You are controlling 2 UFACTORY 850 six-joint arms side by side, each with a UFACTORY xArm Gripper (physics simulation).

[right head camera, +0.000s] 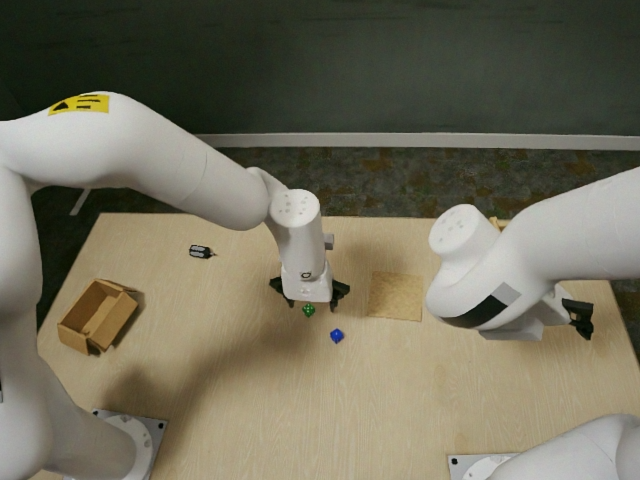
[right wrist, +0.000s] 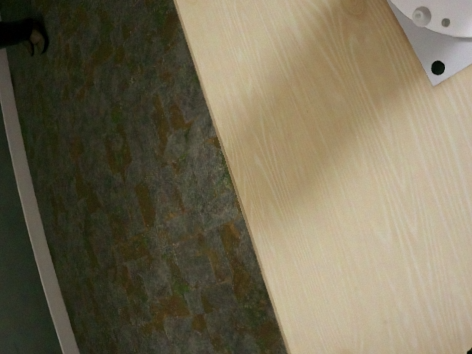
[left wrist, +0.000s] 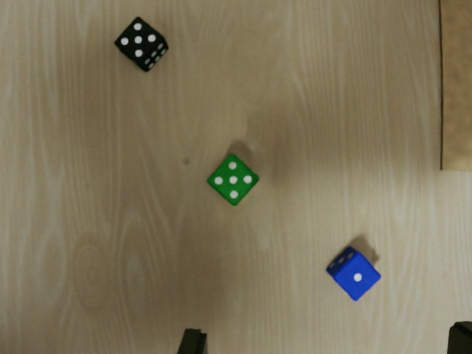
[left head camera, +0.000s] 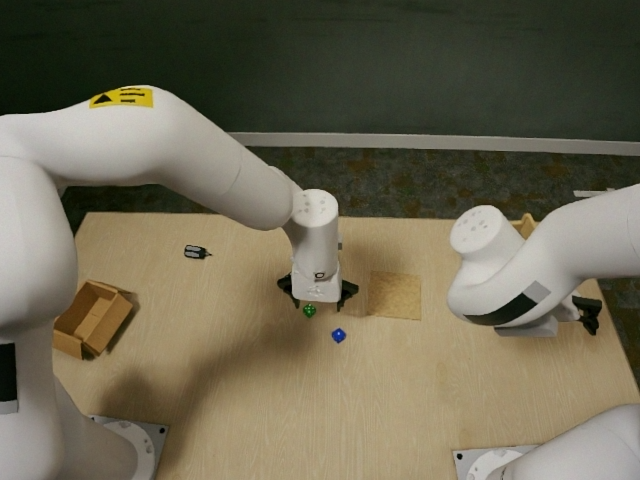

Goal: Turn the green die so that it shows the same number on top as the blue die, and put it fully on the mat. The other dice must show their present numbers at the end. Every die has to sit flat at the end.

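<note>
The green die (left head camera: 309, 310) (right head camera: 308, 310) (left wrist: 233, 180) sits flat on the table with five on top, left of the mat. The blue die (left head camera: 338, 335) (right head camera: 336, 335) (left wrist: 357, 276) sits flat with one on top, nearer the front. The black die (left wrist: 138, 42) shows five on top in the left wrist view; the left arm hides it in the head views. The mat (left head camera: 394, 295) (right head camera: 395, 295) (left wrist: 457, 85) is bare. My left gripper (left head camera: 317, 306) (right head camera: 311, 307) is open and empty above the table, close to the green die in the head views. My right gripper (left head camera: 589, 317) (right head camera: 582, 321) is open, far right.
An open cardboard box (left head camera: 105, 325) (right head camera: 110, 322) stands at the left. A small black and grey object (left head camera: 194, 252) (right head camera: 199, 251) lies at the back left. A yellowish object (left head camera: 526, 225) (right head camera: 494, 222) is partly hidden behind the right arm at the back.
</note>
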